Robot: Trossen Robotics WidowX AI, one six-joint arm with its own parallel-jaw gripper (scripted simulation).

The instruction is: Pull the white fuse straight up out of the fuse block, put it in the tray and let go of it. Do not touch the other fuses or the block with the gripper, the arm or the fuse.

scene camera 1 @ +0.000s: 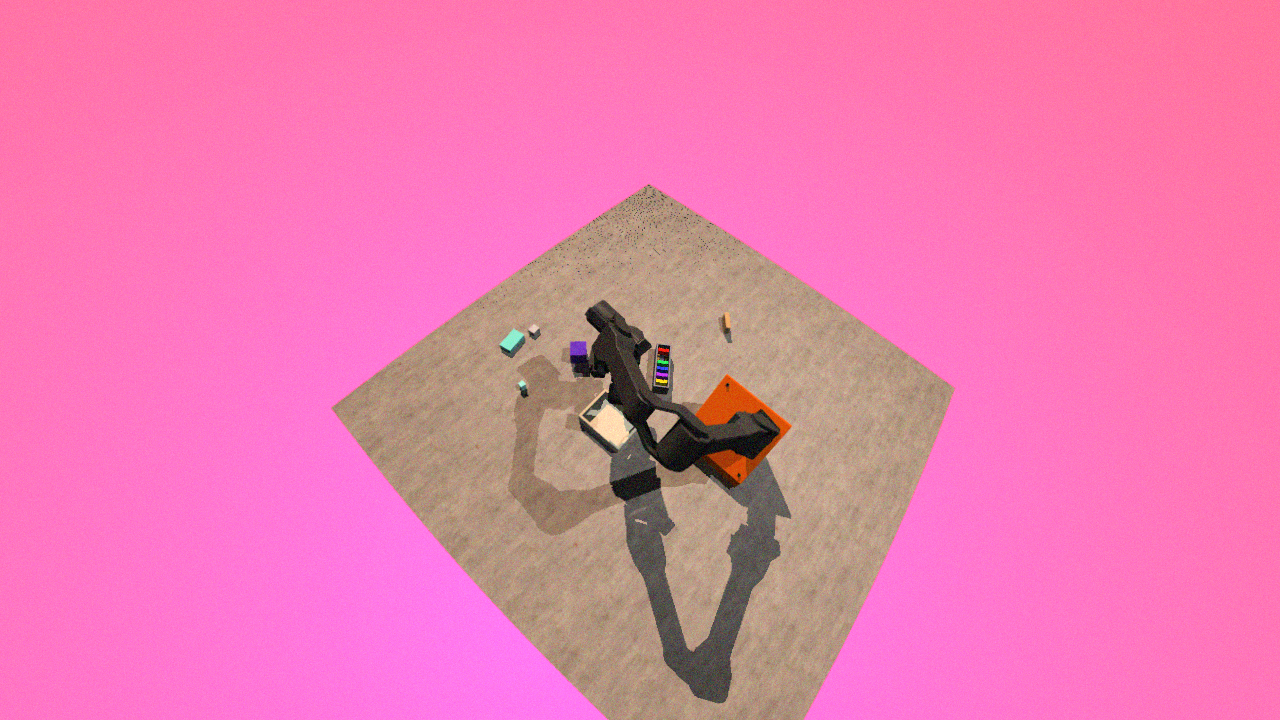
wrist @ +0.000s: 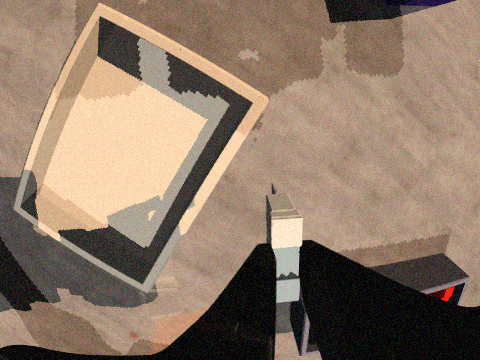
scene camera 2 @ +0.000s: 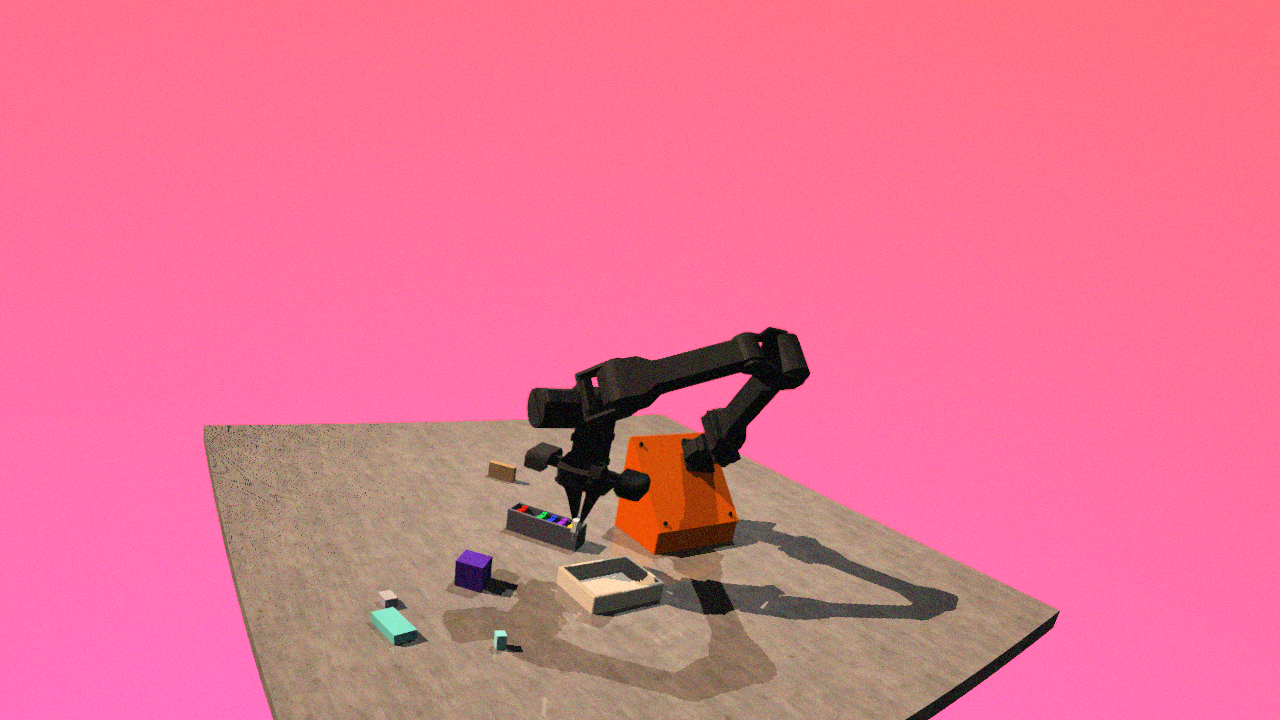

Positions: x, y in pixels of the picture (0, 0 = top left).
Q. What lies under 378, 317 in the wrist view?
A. The gripper.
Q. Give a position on a white fuse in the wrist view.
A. At 284, 223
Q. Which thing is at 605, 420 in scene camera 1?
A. A beige tray.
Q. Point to a beige tray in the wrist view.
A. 138, 129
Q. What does the gripper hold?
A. A white fuse.
